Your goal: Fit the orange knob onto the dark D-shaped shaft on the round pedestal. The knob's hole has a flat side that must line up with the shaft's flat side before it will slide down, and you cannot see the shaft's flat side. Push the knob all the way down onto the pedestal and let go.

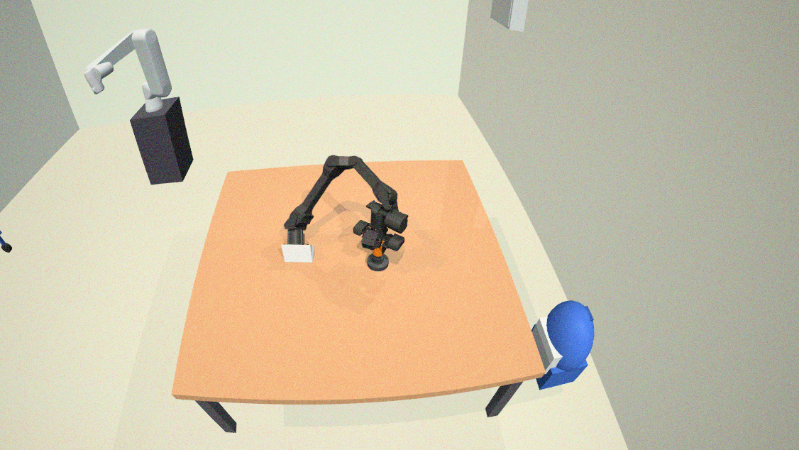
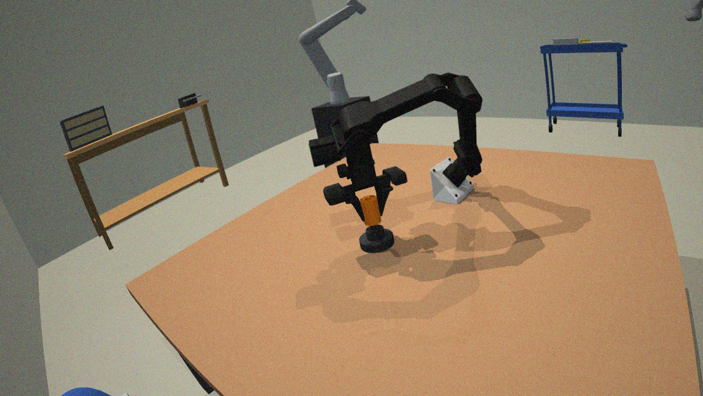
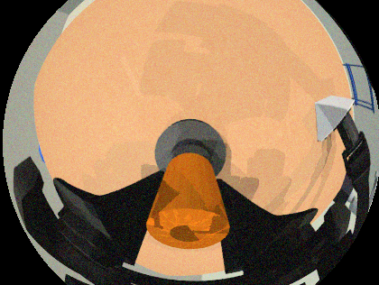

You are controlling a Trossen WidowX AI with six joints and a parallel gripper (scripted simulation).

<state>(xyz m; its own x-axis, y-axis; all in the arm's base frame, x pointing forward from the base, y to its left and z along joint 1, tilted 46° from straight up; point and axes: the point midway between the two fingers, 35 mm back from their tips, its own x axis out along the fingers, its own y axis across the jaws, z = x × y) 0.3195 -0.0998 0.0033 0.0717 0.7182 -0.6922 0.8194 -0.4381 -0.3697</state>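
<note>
Right now my gripper tip is 2 cm below the orange knob. Also, from my gripper tip: dark round pedestal 4 cm below.
</note>
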